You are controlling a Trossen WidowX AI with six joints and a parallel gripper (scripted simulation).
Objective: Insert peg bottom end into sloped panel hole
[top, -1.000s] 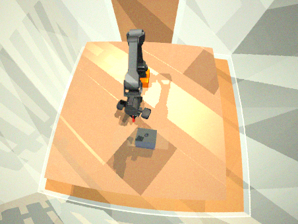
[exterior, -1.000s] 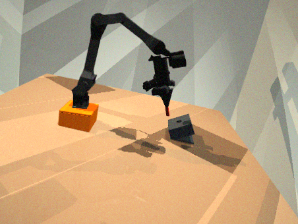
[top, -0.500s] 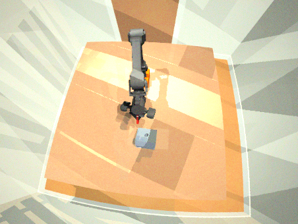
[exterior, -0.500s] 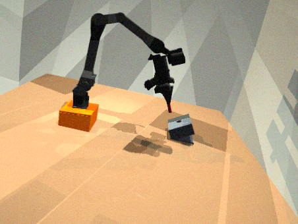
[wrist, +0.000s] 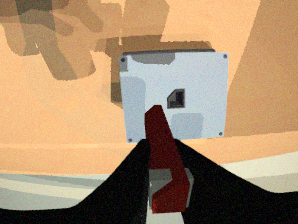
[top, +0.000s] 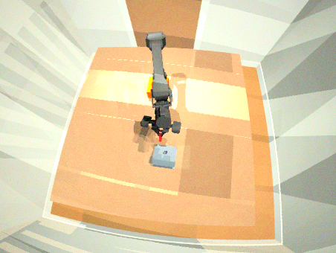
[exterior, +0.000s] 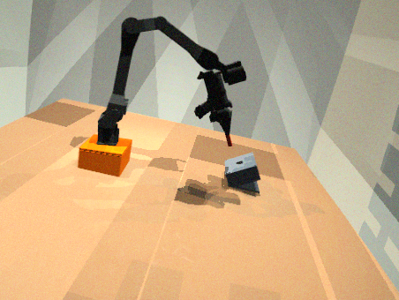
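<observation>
Right now the grey sloped panel is 90 mm ahead of my gripper tip, 10 mm to the left of it and 120 mm below it. Also, from my gripper tip: dark red peg 10 mm behind, 10 mm above.
</observation>
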